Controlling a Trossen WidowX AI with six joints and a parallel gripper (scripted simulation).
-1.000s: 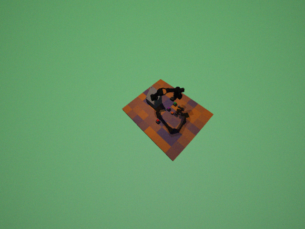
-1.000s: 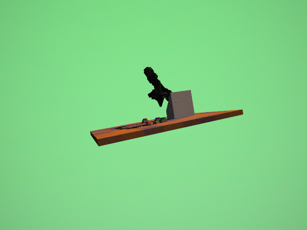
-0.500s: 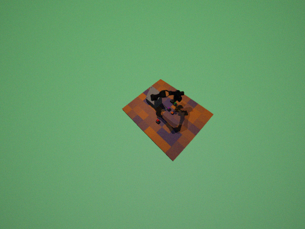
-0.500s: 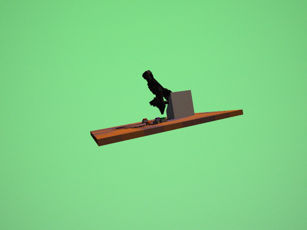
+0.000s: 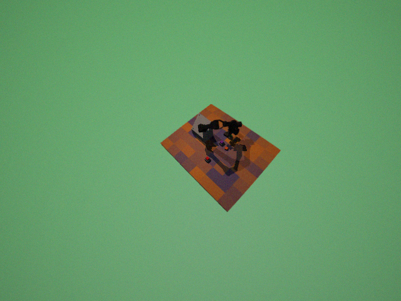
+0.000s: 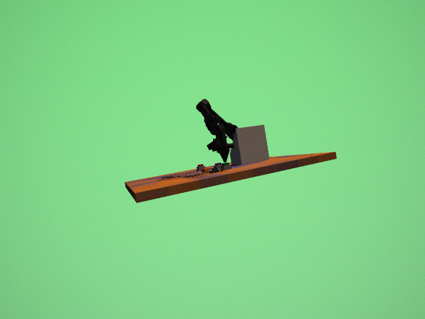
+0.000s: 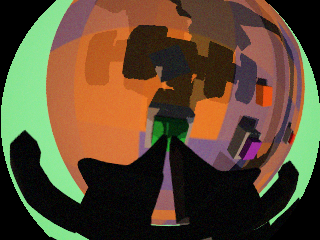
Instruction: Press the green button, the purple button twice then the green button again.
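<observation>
Right now the green button is 1 cm below my gripper tip. Round my gripper tip: purple button 14 cm to the right, 1 cm below; orange block 8 cm ahead, 15 cm to the right, 3 cm below; small grey block 7 cm ahead, 1 cm to the left, 3 cm below.
</observation>
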